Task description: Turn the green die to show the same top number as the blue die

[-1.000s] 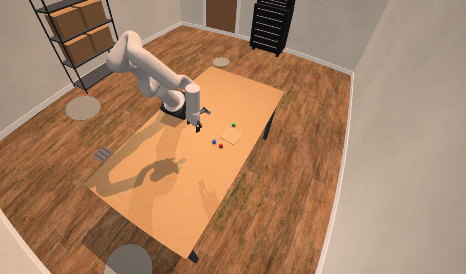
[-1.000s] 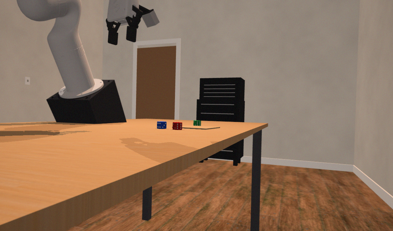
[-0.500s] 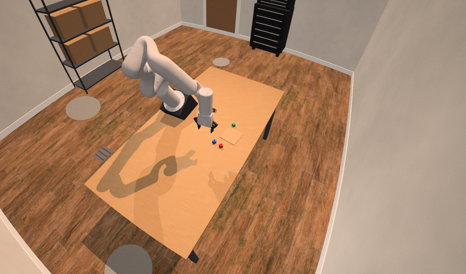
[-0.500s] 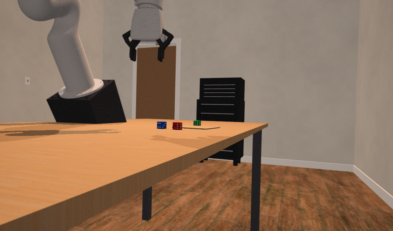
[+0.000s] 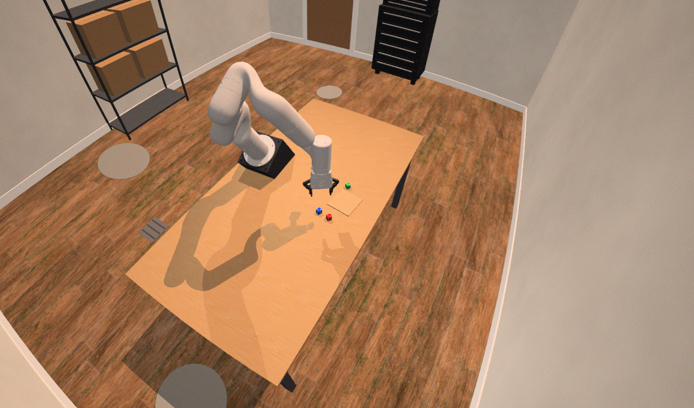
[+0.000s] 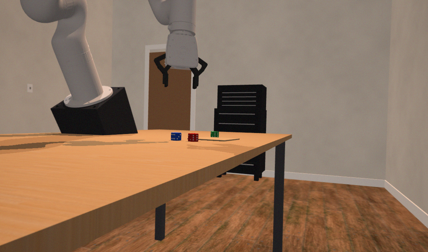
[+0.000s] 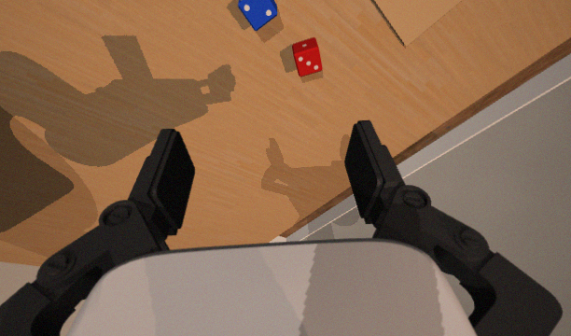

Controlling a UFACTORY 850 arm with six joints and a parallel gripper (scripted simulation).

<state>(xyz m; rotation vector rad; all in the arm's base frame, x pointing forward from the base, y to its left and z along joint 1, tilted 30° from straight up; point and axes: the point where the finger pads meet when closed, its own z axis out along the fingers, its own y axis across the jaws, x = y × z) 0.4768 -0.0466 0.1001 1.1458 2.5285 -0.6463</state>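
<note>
My hand is 2 cm past the blue die, 1 cm to the right of it and 17 cm above it. Also, from my hand: red die: 5 cm ahead, 17 cm below; tan mat: 6 cm ahead, 15 cm to the left, 18 cm below; green die: 1 cm ahead, 25 cm to the left, 17 cm below.
</note>
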